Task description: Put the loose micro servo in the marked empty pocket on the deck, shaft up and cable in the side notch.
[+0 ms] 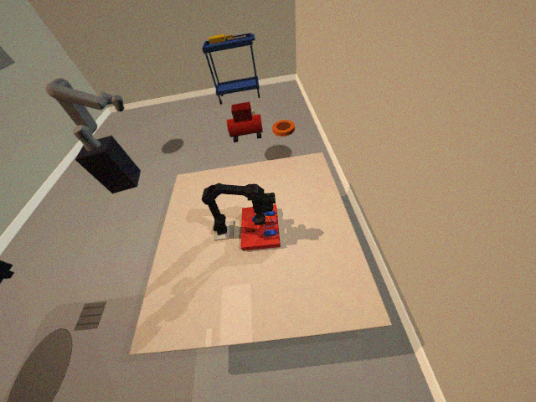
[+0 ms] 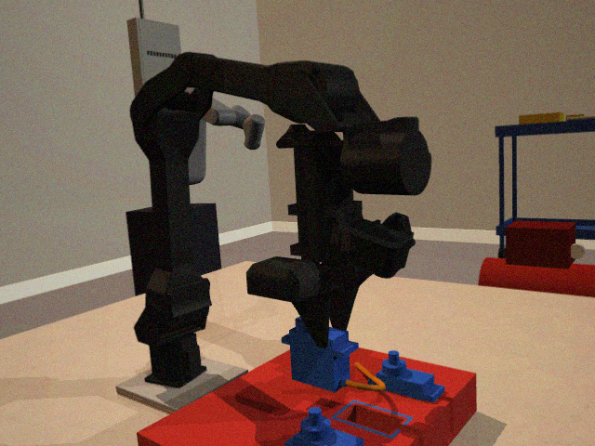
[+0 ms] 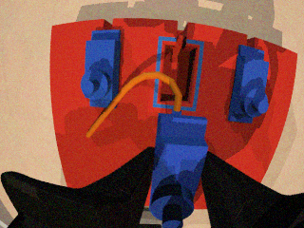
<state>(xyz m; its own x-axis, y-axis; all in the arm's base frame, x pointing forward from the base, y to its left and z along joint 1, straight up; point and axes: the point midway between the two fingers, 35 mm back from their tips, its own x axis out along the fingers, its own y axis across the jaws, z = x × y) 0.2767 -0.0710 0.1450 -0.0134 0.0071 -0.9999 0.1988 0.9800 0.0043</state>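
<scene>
Now: the red deck 60 mm behind my gripper tip, 10 mm to the left of it and 100 mm below it.
</scene>
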